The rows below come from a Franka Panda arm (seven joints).
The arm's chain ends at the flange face. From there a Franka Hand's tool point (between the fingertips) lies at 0.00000 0.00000 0.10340 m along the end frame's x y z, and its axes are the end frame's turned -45 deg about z.
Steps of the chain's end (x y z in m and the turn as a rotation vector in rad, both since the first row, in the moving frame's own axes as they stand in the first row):
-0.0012 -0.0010 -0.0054 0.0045 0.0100 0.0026
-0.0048 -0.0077 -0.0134 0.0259 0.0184 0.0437
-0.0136 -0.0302 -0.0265 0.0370 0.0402 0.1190
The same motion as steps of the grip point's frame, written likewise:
0.0009 -0.0012 -0.0054 -0.0039 0.0103 0.0026
0.0053 -0.0093 -0.0135 0.0053 0.0313 0.0437
0.0174 -0.0304 -0.0267 -0.0023 0.0546 0.1190

